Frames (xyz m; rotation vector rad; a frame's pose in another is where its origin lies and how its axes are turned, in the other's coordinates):
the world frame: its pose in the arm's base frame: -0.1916 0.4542 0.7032 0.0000 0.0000 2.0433
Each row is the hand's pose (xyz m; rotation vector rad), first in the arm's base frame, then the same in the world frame.
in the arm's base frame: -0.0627 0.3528 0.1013 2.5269 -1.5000 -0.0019
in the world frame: -0.1490 -0.0686 -0.6019 0.0406 -3.0251 -0.2639
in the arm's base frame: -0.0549 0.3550 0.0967 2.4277 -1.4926 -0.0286
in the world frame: -0.1505 -0.0766 -0.6065 -0.0063 -2.9815 -0.3891
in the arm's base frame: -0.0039 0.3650 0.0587 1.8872 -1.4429 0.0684
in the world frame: -0.1649 -0.1265 -0.6445 -0.2656 -2.5543 -0.8430
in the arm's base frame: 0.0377 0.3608 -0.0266 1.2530 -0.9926 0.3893
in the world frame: -0.1875 -0.1617 -0.7298 -0.2073 -1.7074 -1.1829
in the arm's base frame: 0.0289 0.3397 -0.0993 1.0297 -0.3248 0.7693
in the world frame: -0.2023 -0.1442 -0.8025 0.2676 -1.0768 -1.0758
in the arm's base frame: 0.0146 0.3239 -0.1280 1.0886 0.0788 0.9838
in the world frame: -0.2099 -0.1243 -0.8312 0.6287 -0.8781 -0.8646
